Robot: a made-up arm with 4 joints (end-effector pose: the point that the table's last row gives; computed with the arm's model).
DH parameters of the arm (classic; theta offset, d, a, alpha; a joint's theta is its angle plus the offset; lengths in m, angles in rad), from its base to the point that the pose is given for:
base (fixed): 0 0 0 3.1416
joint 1: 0 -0.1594 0.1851 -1.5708
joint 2: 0 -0.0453 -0.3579 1.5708
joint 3: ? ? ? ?
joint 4: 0 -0.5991 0.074 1.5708
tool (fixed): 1.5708 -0.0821 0 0
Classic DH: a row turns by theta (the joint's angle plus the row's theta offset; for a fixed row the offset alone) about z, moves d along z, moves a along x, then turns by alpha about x.
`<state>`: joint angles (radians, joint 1 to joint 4).
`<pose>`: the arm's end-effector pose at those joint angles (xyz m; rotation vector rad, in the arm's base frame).
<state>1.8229 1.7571 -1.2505 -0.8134</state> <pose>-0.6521 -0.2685 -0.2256 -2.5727 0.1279 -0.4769</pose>
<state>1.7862 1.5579 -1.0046 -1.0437</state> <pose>-0.5842 -0.1942 -0.4132 -2.5582 0.0796 -0.8166</pose>
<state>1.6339 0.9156 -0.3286 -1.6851</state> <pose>-0.2171 0.3137 -0.5968 -2.1701 0.6793 -1.5261</pose>
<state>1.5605 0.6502 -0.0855 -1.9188</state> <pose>-0.0833 0.5317 -0.4642 -1.9697 1.1036 -1.5108</pose>
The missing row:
joint 3: 1.5708 0.1595 0.0203 1.5708
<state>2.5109 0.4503 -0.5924 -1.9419</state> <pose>0.2176 0.5889 -0.2504 -1.7067 1.9052 -1.3180</pose>
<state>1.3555 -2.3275 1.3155 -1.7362</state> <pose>0.7041 -0.3996 0.6424 -0.1758 2.6635 1.3565</pose>
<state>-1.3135 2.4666 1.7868 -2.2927</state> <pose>-0.5096 0.5689 0.0346 0.1908 0.1258 -0.0997</pose>
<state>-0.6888 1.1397 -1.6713 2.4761</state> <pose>0.4727 -0.3357 -0.2500 0.5711 1.5069 1.8275</pose>
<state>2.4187 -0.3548 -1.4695 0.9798</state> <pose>-0.1343 0.6150 0.0570 1.2430 -0.5991 -0.8182</pose>
